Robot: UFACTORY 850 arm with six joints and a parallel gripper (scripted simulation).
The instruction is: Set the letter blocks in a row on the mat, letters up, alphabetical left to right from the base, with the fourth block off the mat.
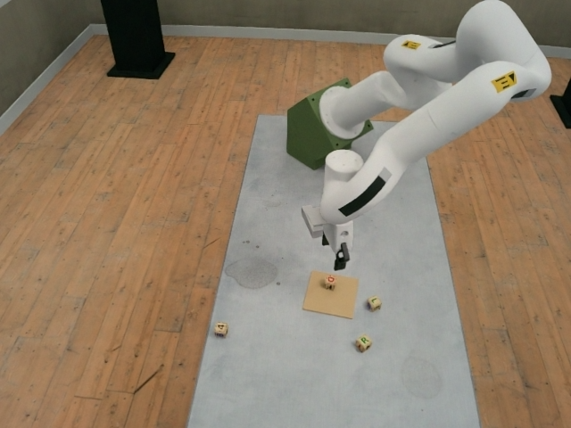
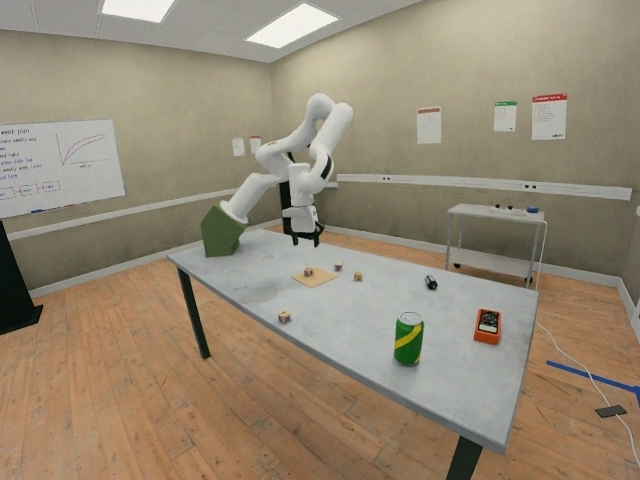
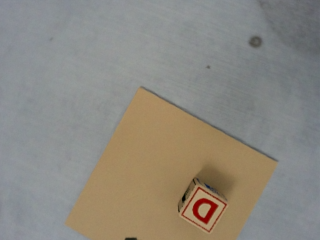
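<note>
Now: the tan square mat 3 cm ahead of my hand, 1 cm to the left of it and 14 cm below it. Round my hand: block marked 4: 20 cm ahead, 27 cm to the right, 13 cm below; then green can: 57 cm ahead, 18 cm to the right, 8 cm below; then small black object: 45 cm ahead, 21 cm to the left, 13 cm below.
</note>
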